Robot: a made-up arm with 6 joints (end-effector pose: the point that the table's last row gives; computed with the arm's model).
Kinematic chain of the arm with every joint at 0, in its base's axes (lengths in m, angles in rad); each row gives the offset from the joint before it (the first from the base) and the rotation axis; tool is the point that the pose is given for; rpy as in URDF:
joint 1: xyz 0 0 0.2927 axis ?
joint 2: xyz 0 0 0 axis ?
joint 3: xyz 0.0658 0 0.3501 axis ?
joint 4: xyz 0.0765 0 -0.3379 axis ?
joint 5: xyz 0 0 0 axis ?
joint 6: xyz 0.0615 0 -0.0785 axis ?
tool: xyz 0 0 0 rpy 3.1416 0 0
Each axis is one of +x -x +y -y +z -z.
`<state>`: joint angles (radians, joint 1 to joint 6).
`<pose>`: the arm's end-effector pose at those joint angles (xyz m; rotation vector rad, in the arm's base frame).
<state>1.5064 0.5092 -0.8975 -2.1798 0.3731 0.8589</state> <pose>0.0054 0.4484 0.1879 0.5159 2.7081 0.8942</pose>
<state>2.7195 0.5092 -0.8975 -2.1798 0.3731 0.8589</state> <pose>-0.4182 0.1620 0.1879 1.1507 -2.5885 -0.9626</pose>
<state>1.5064 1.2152 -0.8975 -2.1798 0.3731 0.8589</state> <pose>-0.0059 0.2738 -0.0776 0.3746 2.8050 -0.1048</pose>
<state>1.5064 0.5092 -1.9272 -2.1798 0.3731 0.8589</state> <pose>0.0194 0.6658 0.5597 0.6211 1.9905 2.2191</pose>
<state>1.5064 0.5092 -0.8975 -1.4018 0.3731 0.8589</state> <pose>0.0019 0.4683 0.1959 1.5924 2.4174 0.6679</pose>
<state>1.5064 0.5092 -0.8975 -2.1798 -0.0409 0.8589</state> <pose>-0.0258 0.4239 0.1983 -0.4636 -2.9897 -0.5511</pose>
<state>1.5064 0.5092 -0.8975 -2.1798 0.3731 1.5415</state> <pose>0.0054 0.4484 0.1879 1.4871 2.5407 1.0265</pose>
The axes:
joint 1: +z
joint 2: +y
joint 3: +y
joint 4: -z
joint 5: +y
joint 6: -z

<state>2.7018 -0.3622 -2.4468 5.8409 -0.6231 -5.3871</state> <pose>0.0705 -0.0785 1.0423 0.3351 0.0973 0.0575</pose>
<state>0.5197 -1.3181 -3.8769 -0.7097 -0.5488 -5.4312</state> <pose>-0.5374 -0.2374 0.1404 -2.8548 -0.2598 1.0860</pose>
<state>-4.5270 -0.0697 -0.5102 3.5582 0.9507 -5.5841</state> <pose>-0.0560 0.3602 0.3399 -0.4874 1.9242 1.6907</pose>
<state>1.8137 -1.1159 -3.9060 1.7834 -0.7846 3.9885</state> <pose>0.2387 -0.5611 0.3461 0.1736 1.6827 -0.6978</pose>
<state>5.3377 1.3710 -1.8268 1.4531 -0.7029 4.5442</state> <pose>0.2683 -0.5374 0.0149 2.0873 -0.9194 0.0326</pose>
